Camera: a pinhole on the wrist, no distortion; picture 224 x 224 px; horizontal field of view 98.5 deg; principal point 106.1 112.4 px. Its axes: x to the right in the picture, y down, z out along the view. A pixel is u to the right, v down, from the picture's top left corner.
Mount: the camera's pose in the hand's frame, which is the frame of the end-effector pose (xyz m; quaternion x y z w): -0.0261 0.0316 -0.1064 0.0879 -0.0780 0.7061 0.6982
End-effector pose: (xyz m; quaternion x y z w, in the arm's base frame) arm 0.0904 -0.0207 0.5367 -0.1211 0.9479 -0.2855 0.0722
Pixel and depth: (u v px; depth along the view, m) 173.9 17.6 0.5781
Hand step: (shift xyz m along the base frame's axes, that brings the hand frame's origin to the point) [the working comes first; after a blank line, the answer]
In the camera's frame: 0.4061 -0.5679 0.5781

-0.4693 -0.1910 -0.6532
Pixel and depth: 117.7 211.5 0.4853
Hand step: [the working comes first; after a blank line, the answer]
In the camera's frame: 0.0583 0.4983 0.4853

0.5822 -0.0868 -0.2661
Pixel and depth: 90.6 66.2 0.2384
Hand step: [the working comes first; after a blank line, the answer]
In the camera's frame: -0.0383 -0.1141 0.2384

-0.0534 -0.1334 -0.0680
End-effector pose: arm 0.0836 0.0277 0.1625 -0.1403 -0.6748 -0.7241 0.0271
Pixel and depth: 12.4 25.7 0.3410
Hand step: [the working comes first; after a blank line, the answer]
In the camera's frame: -0.3311 -0.3064 0.3410

-0.3364 0.2174 -0.2784
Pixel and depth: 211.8 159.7 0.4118
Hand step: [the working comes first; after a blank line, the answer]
In the camera's frame: 0.4510 0.2018 0.4118

0.3686 0.3290 0.3263
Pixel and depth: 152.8 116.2 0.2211
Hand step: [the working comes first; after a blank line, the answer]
In the camera's frame: 0.1070 0.0087 0.2211

0.0726 0.1193 0.0804
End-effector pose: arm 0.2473 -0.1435 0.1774 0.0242 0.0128 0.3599 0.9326
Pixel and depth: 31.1 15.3 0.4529
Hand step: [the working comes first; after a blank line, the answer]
In the camera's frame: -0.3520 -0.4557 0.4529

0.6110 -0.0170 0.2207
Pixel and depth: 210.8 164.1 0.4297
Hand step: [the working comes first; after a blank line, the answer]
In the camera's frame: 0.4662 0.2302 0.4297

-0.4269 0.0966 0.4448
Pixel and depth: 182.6 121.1 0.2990
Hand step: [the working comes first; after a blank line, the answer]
In the camera's frame: 0.2370 0.0270 0.2990

-0.1565 0.0994 0.2503
